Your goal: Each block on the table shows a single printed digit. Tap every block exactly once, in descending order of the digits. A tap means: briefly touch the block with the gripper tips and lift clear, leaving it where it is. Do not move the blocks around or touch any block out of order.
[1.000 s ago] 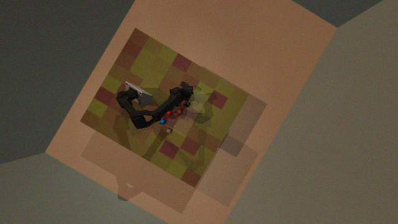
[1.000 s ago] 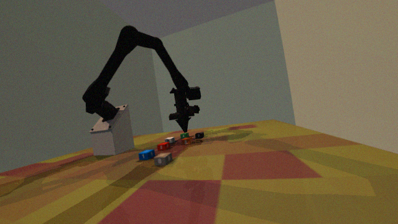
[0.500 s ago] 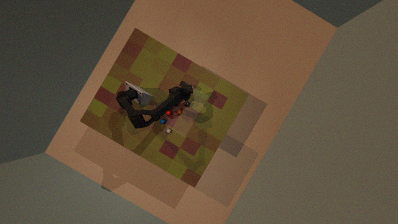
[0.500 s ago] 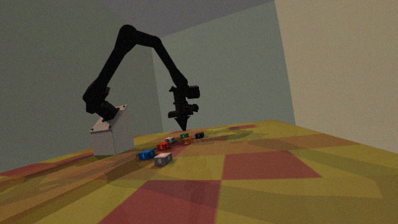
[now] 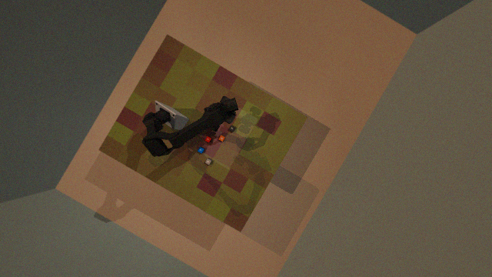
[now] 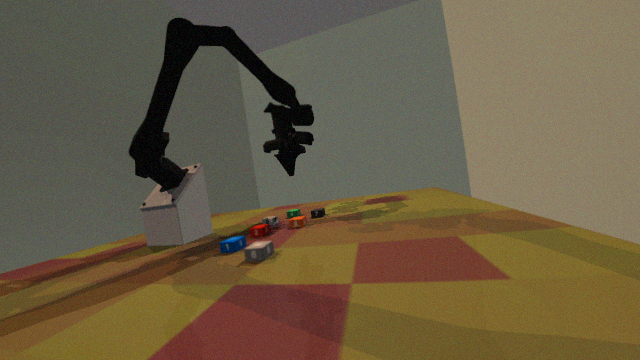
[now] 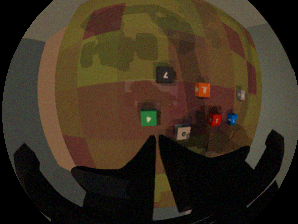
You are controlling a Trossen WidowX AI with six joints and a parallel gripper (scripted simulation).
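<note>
Right now my gripper tip is 30 mm past the red block, 170 mm to the left of it and 120 mm above it. Also, from my gripper tip: black block 70 mm ahead, 30 mm to the right, 120 mm below; green block 10 mm behind, 120 mm below; white block 50 mm behind, 80 mm to the right, 120 mm below.
</note>
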